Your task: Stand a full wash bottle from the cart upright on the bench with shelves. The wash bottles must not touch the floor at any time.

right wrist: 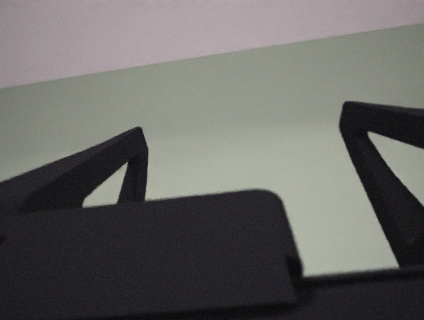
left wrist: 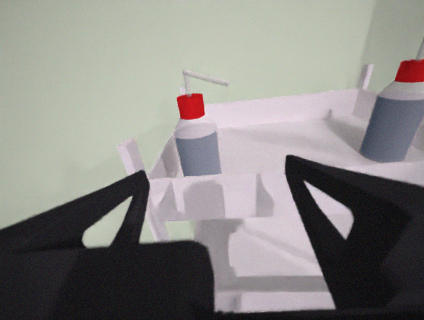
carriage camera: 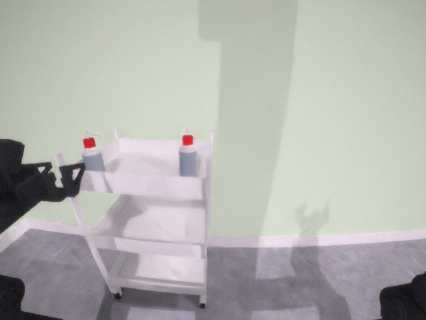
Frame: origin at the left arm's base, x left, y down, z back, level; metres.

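Seen in the pictures: left gripper, fingertip midpoint: [left wrist: 214,170] [carriage camera: 67,164]; right gripper, fingertip midpoint: [right wrist: 241,126].
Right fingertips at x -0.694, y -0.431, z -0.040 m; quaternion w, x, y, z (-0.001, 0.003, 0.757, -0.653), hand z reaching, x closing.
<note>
Offsets run from my right fingertips to a thing's top centre.
Two wash bottles with red caps and grey-blue contents stand upright on the top tray of the white cart [carriage camera: 145,184] [left wrist: 240,197]. The left bottle {dx +0.713, dy +0.143, dz -0.358 m} [carriage camera: 93,160] [left wrist: 200,150] is near the tray's front left corner. The right bottle {dx +0.423, dy +0.143, dz -0.401 m} [carriage camera: 188,162] [left wrist: 392,125] is near its right side. My left gripper [carriage camera: 67,166] [left wrist: 214,170] is open and empty, in front of the tray's left end; in the left wrist view the left bottle shows between its fingertips, beyond them. My right gripper [right wrist: 241,126] is open and empty, facing the wall. The bench with shelves does not show.
The cart has two lower trays and stands on casters in front of a pale green wall [carriage camera: 350,125] [right wrist: 225,165]. Upright posts rise at the top tray's corners, one of them [left wrist: 131,156] close to the left gripper. Dark robot parts show at the carriage view's lower corners.
</note>
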